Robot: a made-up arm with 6 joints. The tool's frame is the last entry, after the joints. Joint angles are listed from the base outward.
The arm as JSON. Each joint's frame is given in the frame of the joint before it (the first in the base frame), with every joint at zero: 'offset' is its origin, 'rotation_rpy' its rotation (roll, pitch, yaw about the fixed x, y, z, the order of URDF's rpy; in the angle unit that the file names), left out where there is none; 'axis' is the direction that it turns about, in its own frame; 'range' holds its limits. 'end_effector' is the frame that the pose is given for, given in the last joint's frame.
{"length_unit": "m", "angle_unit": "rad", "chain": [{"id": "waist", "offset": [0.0, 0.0, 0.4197], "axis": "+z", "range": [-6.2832, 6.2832]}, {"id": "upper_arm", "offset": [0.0, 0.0, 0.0], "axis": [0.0, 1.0, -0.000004], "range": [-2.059, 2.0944]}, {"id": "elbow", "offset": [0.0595, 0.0, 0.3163], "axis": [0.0, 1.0, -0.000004], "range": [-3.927, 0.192]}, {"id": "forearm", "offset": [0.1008, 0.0, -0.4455], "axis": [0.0, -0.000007, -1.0], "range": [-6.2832, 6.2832]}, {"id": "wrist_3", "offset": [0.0, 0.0, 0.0], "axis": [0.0, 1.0, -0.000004], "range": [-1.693, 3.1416]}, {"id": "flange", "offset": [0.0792, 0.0, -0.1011], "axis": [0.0, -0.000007, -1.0], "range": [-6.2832, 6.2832]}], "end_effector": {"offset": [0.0, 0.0, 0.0], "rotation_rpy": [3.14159, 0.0, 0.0]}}
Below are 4 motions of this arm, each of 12 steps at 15 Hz.
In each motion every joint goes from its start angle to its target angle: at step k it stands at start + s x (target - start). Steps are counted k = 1, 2, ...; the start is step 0. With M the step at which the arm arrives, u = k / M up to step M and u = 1 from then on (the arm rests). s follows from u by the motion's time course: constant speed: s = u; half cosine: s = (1 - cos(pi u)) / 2; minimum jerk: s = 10 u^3 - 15 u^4 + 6 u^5.
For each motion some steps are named. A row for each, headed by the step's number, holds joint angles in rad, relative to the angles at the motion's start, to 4 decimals.
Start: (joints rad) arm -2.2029 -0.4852 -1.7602 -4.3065 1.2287 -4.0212
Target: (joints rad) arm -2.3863 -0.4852 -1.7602 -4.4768 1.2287 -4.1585
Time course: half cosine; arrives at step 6
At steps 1, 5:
1: -0.0123 0.0000 0.0000 -0.0114 0.0000 -0.0092
5: -0.1711 0.0000 0.0000 -0.1589 0.0000 -0.1281

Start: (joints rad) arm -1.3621 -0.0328 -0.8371 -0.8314 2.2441 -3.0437
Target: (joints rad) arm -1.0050 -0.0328 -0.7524 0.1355 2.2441 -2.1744
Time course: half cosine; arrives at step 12
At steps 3, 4, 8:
3: 0.0523 0.0000 0.0124 0.1416 0.0000 0.1273
4: 0.0893 0.0000 0.0212 0.2417 0.0000 0.2173
8: 0.2678 0.0000 0.0635 0.7252 0.0000 0.6520

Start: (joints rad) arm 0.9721 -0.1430 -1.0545 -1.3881 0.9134 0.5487
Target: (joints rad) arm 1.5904 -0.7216 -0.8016 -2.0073 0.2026 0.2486
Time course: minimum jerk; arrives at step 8
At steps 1, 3, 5, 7, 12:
1: 0.0099 -0.0093 0.0041 -0.0099 -0.0114 -0.0048
3: 0.1702 -0.1592 0.0696 -0.1704 -0.1956 -0.0826
5: 0.4481 -0.4194 0.1833 -0.4488 -0.5152 -0.2175
7: 0.6084 -0.5693 0.2488 -0.6093 -0.6994 -0.2953
12: 0.6183 -0.5786 0.2529 -0.6192 -0.7108 -0.3001

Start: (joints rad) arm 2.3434 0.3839 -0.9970 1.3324 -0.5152 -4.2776
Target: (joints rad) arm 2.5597 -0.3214 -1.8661 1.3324 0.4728 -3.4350
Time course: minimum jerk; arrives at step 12
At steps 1, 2, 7, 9, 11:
1: 0.0011 -0.0036 -0.0044 0.0000 0.0050 0.0043
2: 0.0077 -0.0250 -0.0308 0.0000 0.0351 0.0299
7: 0.1413 -0.4608 -0.5679 0.0000 0.6455 0.5505
9: 0.1939 -0.6323 -0.7791 0.0000 0.8857 0.7554
11: 0.2152 -0.7017 -0.8647 0.0000 0.9830 0.8383

